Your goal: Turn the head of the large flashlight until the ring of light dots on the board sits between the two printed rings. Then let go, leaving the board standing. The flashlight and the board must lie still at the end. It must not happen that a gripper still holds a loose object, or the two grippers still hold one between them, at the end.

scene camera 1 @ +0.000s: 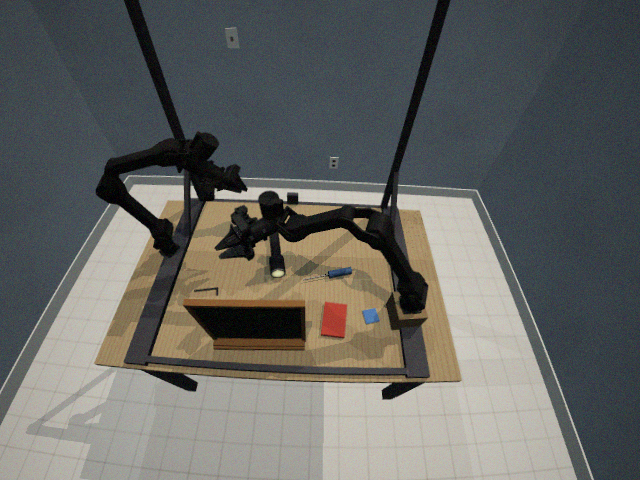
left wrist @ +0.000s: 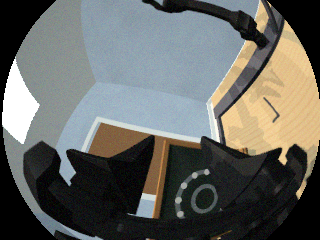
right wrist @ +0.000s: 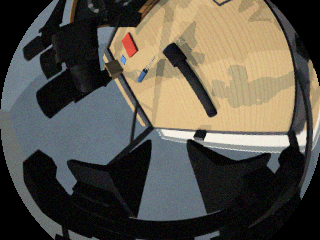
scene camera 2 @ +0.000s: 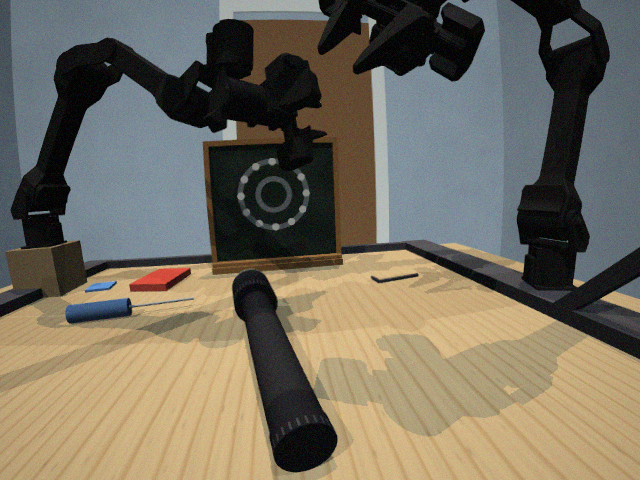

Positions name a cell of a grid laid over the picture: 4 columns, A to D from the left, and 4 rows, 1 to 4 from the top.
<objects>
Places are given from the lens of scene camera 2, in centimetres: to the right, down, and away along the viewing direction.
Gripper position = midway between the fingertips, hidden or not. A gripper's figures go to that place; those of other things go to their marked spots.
my left gripper (scene camera 2: C2): 0, -22, 50
my right gripper (scene camera 2: C1): 2, -17, 24
blue-handled screwdriver (scene camera 2: A3): -36, 11, 36
red block (scene camera 2: B3): -32, 8, 54
The marked spots on the blue-handled screwdriver and the red block are 19 cm apart.
</objects>
